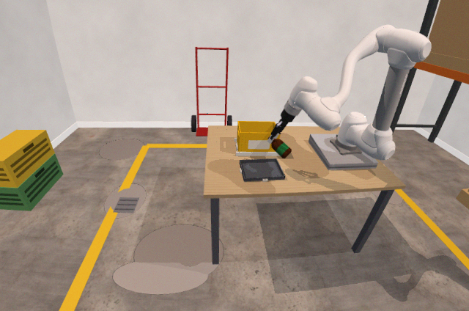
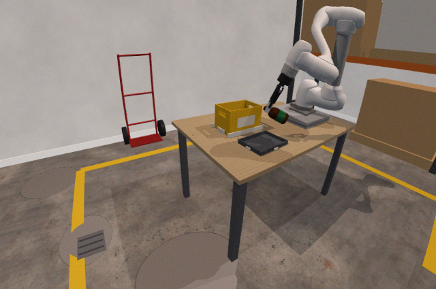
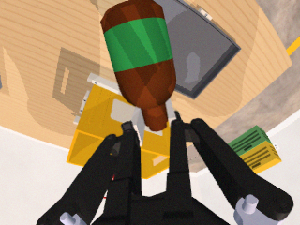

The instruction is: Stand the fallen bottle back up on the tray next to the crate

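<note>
Right now the bottle is 4 cm below my hand, 3 cm to the left of it and 3 cm behind it. Round my hand: dark tray (20 cm below, 6 cm ahead, 4 cm to the left); then yellow crate (23 cm to the right, 13 cm below, 3 cm ahead).
</note>
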